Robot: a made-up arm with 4 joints.
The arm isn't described. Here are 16 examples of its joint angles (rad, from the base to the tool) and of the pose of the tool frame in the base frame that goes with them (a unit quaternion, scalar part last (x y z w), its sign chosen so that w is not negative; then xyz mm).
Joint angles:
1: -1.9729 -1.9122 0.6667 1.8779
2: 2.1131 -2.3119 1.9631 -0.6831
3: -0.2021 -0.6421 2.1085 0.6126
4: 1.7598 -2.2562 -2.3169 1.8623
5: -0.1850 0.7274 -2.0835 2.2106
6: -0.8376 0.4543 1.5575 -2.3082
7: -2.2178 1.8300 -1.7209 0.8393
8: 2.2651 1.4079 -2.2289 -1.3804
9: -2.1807 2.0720 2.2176 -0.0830
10: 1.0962 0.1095 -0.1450 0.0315
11: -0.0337 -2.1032 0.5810 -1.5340
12: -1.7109 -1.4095 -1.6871 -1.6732
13: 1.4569 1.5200 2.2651 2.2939
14: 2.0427 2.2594 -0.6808 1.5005
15: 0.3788 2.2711 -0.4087 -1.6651
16: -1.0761 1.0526 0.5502 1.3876
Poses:
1: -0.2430 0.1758 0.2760 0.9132 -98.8 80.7 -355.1
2: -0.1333 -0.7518 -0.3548 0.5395 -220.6 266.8 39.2
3: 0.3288 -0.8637 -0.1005 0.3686 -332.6 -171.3 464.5
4: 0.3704 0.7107 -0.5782 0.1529 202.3 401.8 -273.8
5: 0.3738 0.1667 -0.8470 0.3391 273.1 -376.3 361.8
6: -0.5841 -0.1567 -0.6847 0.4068 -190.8 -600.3 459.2
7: 0.3755 0.7389 -0.1697 0.5332 340.0 -295.6 -305.0
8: 0.2542 -0.3697 0.8180 0.3600 69.8 505.3 -86.1
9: 0.0057 -0.8911 -0.0857 0.4457 -269.8 -337.0 -125.1
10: -0.5525 0.0590 -0.0420 0.8304 205.9 628.8 436.0
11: 0.2845 0.0749 -0.2765 0.9149 48.4 -235.1 186.9
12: 0.4402 -0.5492 0.5063 0.4982 181.8 -225.5 72.9
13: -0.1421 0.7919 0.4390 0.3998 -355.1 564.1 230.0
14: -0.9290 -0.3243 -0.0795 0.1595 375.7 145.4 -276.4
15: 0.8154 -0.1788 0.0959 0.5421 227.8 340.7 368.9
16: 0.6241 -0.2109 0.1712 0.7326 -49.8 -469.4 720.0
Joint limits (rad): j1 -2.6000..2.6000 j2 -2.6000..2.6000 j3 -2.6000..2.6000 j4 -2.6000..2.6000
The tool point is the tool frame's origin. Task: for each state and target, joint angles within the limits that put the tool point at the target. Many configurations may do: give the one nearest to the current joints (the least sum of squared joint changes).
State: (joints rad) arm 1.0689 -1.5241 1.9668 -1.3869
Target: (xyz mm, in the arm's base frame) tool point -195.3 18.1 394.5
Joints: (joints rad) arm 0.7105 -1.6022 1.9404 -1.5105
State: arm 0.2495 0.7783 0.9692 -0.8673
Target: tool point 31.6 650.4 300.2
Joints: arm 1.0186 0.8334 0.6150 -0.8361
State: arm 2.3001 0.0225 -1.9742 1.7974
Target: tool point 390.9 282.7 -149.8
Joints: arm 2.6000 0.1700 -1.5685 1.2032
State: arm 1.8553 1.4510 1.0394 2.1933
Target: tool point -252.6 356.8 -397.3
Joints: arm 1.8254 1.8082 1.1185 2.0959
